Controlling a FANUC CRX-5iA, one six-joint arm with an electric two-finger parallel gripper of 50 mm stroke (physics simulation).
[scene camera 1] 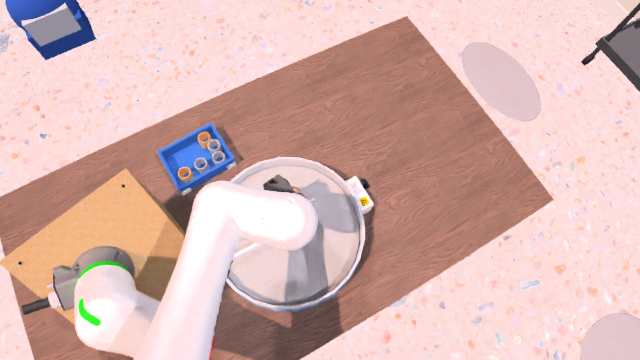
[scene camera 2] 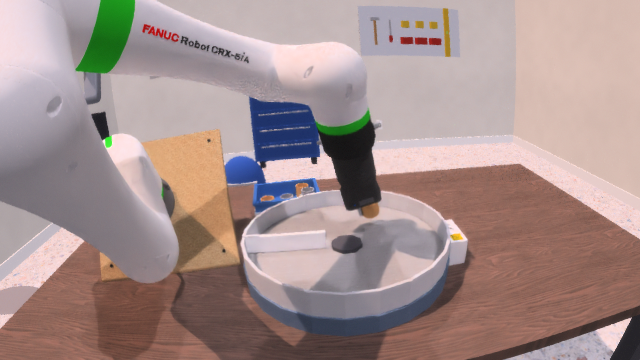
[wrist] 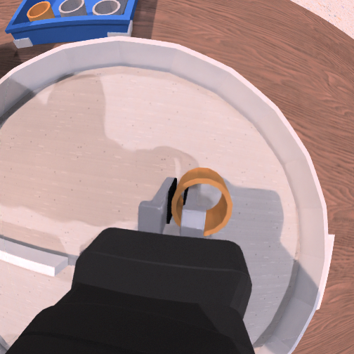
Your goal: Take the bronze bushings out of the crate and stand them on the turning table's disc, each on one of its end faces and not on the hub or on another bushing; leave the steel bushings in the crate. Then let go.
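Places are measured from the arm's base along level axes (x ahead, y left, z up), in millimetres.
Pixels of known places: gripper, between the fingertips: (scene camera 2: 363, 211); arm's base, origin of its link: (scene camera 1: 103, 272).
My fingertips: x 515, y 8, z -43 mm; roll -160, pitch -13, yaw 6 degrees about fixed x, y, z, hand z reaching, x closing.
Ahead of a thing's pixels: the offset from my fingertips to its top centre. "spot": to the spot under its first point.
My gripper (scene camera 2: 364, 210) (wrist: 180, 192) is shut on the wall of a bronze bushing {dx +13, dy -3, dz +39 mm} (scene camera 2: 371, 210) (wrist: 202, 175), one finger inside its bore. It holds the bushing, slightly tilted, above the disc {dx -42, dy -80, dz -28 mm} (scene camera 1: 330, 265) (scene camera 2: 300, 267) (wrist: 240, 150), on the crate's side of the hub {dx -42, dy -80, dz -28 mm} (scene camera 2: 347, 244). The blue crate {dx -201, dy +251, dz -39 mm} (scene camera 1: 205, 179) (wrist: 75, 34) holds two more bronze bushings, one {dx -250, dy +213, dz -46 mm} (scene camera 1: 185, 170) (scene camera 2: 267, 198) (wrist: 41, 10) at a corner and one {dx -158, dy +301, dz -46 mm} (scene camera 1: 201, 142) (scene camera 2: 302, 186) at the opposite corner. It also holds three steel bushings {dx -139, dy +264, dz -46 mm} (scene camera 1: 214, 146) {dx -140, dy +220, dz -46 mm} (scene camera 1: 218, 161) {dx -196, dy +222, dz -46 mm} (scene camera 1: 201, 169). The arm hides much of the disc in scene camera 1.
A raised white wall (scene camera 2: 350, 305) rings the disc. A white divider bar {spot: dx -160, dy -93, dz -3 mm} (scene camera 1: 248, 250) (scene camera 2: 287, 241) (wrist: 35, 260) reaches inward from that wall. A white control box {dx +191, dy -63, dz -31 mm} (scene camera 1: 360, 195) (scene camera 2: 457, 250) sits at its outer side. A tan board (scene camera 1: 95, 215) (scene camera 2: 195, 200) stands near the arm's base.
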